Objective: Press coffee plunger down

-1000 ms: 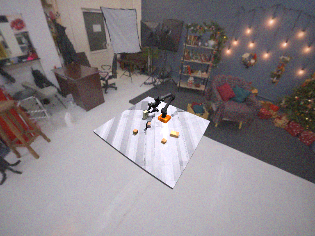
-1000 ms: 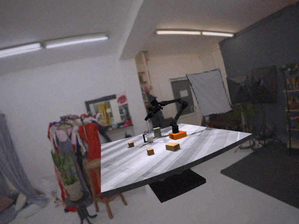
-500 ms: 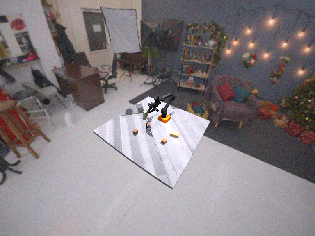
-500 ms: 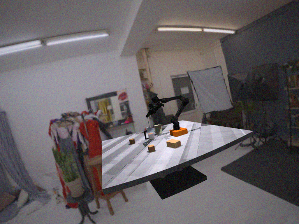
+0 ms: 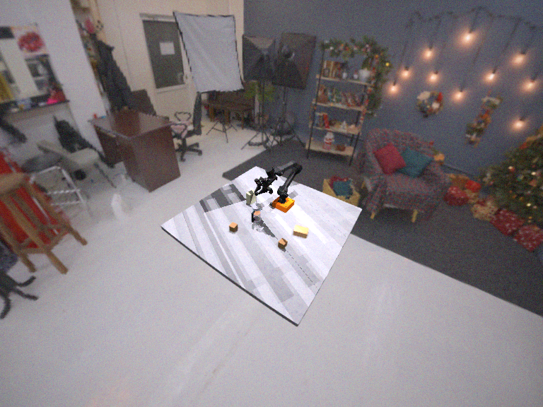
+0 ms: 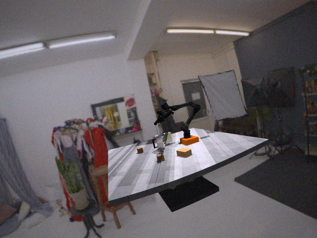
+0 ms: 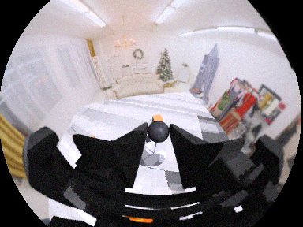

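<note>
Now: the coffee press 1 cm ahead of my gripper tip and 14 cm below it. The rest, counted from my gripper tip: tan block: 8 cm behind, 39 cm to the left, 25 cm below.
</note>
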